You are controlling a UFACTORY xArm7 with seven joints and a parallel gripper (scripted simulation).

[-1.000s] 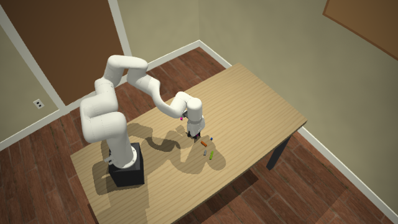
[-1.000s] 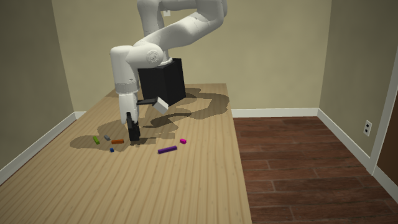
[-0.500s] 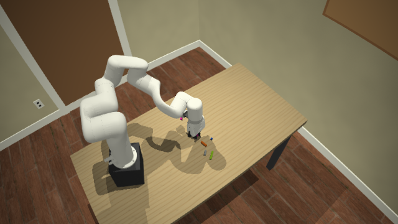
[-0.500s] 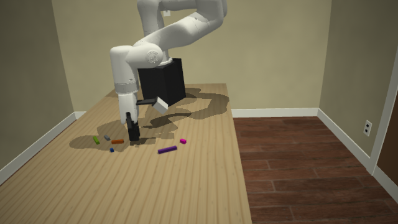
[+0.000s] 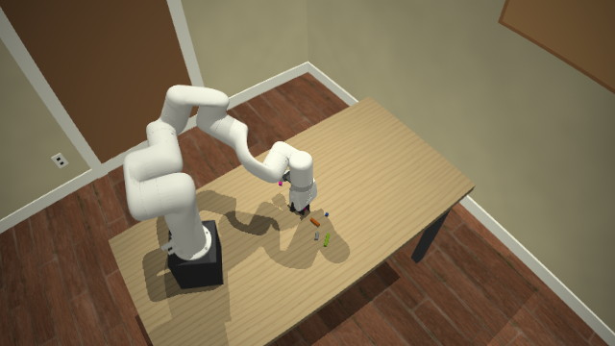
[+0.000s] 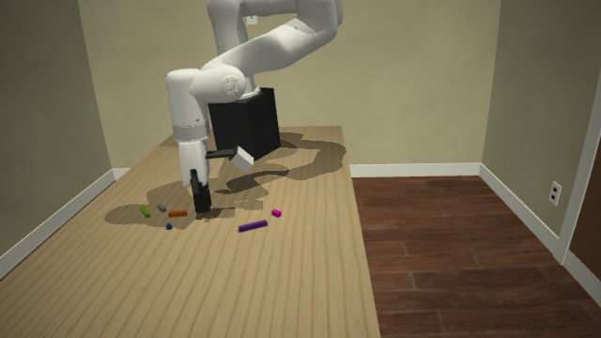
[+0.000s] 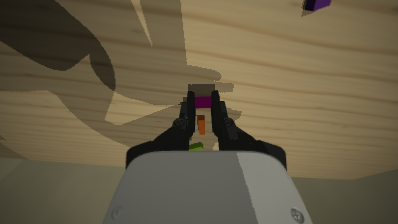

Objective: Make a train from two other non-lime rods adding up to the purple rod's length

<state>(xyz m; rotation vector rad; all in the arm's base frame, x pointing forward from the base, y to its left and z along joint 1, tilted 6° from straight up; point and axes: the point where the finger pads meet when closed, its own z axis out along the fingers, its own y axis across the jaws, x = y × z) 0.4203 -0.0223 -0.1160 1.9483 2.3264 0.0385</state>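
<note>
Now: hand 60 mm to the left of the orange rod, 30 mm above it and 10 mm short of it. Also, from my hand: grey rod: 110 mm to the right, 30 mm below, 20 mm behind; then small blue rod: 60 mm to the right, 60 mm ahead, 30 mm below; then purple rod: 120 mm to the left, 60 mm ahead, 30 mm below.
</note>
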